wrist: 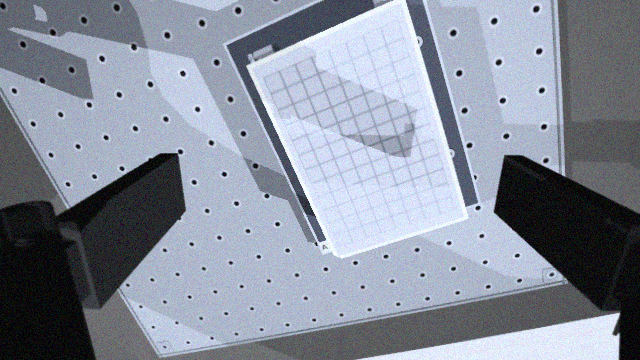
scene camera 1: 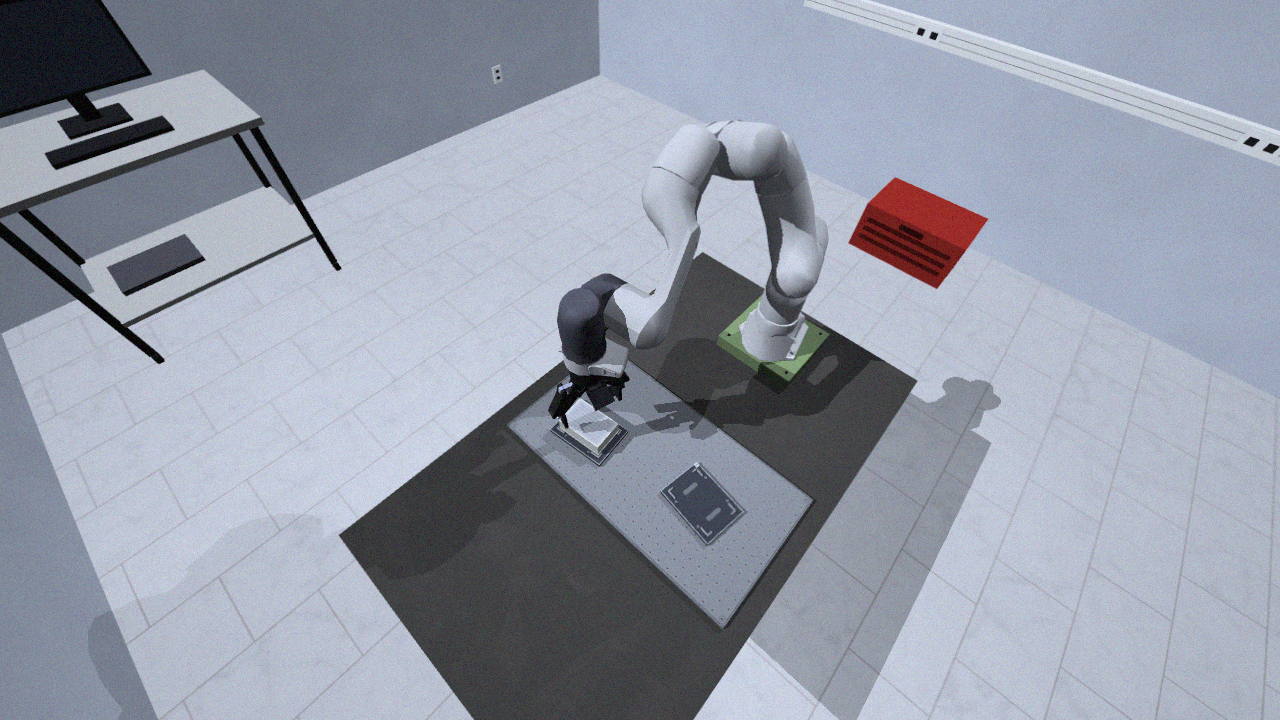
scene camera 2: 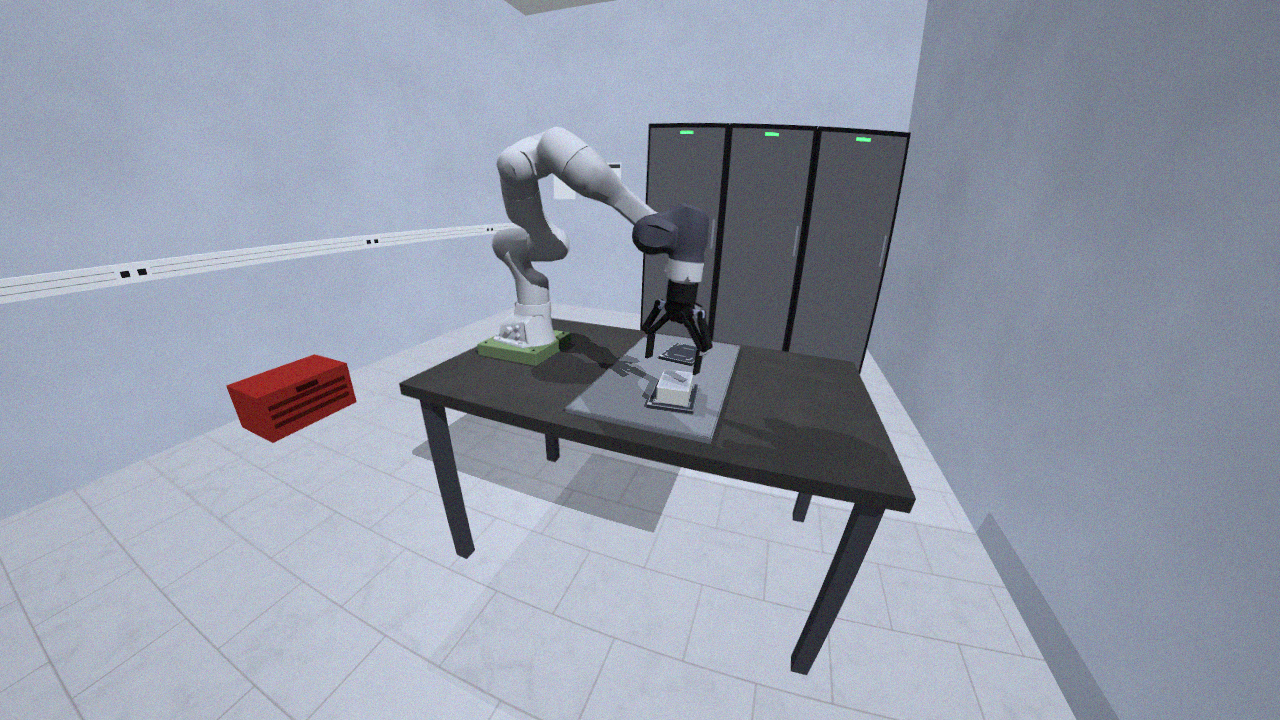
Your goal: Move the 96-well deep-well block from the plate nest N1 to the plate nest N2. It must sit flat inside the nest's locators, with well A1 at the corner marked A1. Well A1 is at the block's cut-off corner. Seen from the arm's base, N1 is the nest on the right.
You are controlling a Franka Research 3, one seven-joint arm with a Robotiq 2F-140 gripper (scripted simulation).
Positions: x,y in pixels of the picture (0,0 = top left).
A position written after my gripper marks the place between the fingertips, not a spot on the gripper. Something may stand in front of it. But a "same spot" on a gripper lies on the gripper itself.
Labels:
my gripper: wrist; scene camera 1 591,409; scene camera 2
white 96-well deep-well block: wrist; scene camera 1 593,429; scene camera 2
same spot on white 96-well deep-well block: (wrist: pixel 353 107) = (scene camera 2: pixel 677 376)
same spot on my gripper: (wrist: pixel 76 260) = (scene camera 2: pixel 653 333)

